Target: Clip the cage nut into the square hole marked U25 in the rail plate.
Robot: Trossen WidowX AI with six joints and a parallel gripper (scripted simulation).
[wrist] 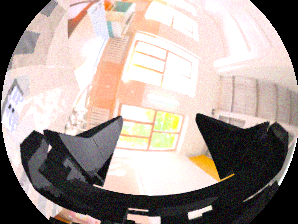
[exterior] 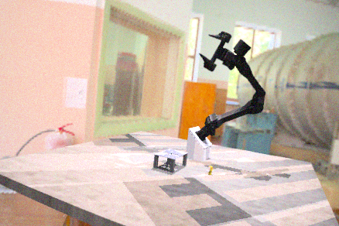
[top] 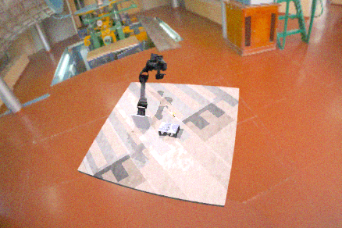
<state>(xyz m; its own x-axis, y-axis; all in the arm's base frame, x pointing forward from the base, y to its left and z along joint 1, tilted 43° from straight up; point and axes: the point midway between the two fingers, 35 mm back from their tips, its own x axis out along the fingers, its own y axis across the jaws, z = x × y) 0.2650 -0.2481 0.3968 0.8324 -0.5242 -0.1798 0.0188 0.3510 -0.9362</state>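
Now: gripper tip 5 cm past the small yellow cage nut, 8 cm to the right of it and 57 cm above it. From my gripper tip the other things lie so: label: 1 cm behind, 11 cm to the right, 53 cm below.
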